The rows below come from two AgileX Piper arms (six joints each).
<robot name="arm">
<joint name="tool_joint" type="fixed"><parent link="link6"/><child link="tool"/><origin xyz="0 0 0" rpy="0 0 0"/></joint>
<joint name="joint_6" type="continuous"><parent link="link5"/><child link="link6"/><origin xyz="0 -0.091 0" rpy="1.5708 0 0"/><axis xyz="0 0 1"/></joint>
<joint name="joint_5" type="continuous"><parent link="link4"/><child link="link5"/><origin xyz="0 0 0" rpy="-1.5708 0 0"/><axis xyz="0 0 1"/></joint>
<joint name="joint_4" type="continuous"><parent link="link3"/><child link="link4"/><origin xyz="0.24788 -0.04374 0" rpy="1.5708 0 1.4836"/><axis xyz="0 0 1"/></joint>
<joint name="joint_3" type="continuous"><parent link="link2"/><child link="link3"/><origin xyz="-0.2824 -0.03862 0" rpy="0 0 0"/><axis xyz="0 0 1"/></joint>
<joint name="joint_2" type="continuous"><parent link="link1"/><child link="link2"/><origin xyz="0 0 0" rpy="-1.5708 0 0"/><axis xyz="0 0 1"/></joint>
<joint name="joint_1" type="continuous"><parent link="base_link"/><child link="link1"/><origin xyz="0 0 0.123" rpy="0 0 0"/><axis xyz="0 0 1"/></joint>
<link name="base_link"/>
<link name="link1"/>
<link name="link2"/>
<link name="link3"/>
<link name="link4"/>
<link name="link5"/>
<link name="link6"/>
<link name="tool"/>
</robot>
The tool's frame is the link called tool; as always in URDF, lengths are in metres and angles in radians. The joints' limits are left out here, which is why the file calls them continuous.
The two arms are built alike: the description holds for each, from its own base.
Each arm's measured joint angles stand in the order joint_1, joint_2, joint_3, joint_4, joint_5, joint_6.
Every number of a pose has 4 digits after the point. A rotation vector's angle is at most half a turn.
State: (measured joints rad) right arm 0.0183 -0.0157 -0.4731 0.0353 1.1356 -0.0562; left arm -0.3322 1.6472 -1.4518 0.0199 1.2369 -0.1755
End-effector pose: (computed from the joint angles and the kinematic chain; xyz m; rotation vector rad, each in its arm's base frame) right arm -0.0076 0.0028 0.2639 -0.0823 2.1283 0.0205; left arm 0.3145 -0.1067 0.3077 0.2348 2.9083 -0.0555
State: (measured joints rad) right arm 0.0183 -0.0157 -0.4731 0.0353 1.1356 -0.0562; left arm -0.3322 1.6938 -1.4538 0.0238 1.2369 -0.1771
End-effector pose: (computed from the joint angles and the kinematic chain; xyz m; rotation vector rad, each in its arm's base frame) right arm -0.0076 0.0028 0.2639 -0.0823 2.1283 0.0205; left arm 0.3226 -0.1091 0.2926 0.2378 2.9508 -0.0345
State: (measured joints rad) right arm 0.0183 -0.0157 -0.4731 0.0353 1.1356 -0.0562; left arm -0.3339 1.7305 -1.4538 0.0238 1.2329 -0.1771
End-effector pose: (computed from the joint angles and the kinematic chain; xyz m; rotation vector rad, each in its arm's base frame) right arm -0.0076 0.0028 0.2639 -0.0823 2.1283 0.0205; left arm 0.3284 -0.1118 0.2800 0.2436 2.9822 -0.0229
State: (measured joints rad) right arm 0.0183 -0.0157 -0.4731 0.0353 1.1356 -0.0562; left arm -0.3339 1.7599 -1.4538 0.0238 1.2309 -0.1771
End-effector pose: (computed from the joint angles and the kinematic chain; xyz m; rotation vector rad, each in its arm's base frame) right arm -0.0076 0.0028 0.2639 -0.0823 2.1283 0.0205; left arm 0.3328 -0.1133 0.2698 0.2463 3.0087 -0.0127
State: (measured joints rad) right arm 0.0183 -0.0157 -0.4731 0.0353 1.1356 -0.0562; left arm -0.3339 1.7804 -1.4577 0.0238 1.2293 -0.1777
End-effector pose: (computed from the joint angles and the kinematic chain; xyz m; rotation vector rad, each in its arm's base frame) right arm -0.0076 0.0028 0.2639 -0.0823 2.1283 0.0205; left arm 0.3362 -0.1145 0.2636 0.2469 3.0232 -0.0072
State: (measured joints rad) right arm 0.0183 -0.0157 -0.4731 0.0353 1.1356 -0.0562; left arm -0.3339 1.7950 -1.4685 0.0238 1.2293 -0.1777
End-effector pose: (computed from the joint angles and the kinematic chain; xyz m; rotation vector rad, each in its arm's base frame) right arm -0.0076 0.0028 0.2639 -0.0823 2.1283 0.0205; left arm 0.3394 -0.1156 0.2612 0.2473 3.0269 -0.0058
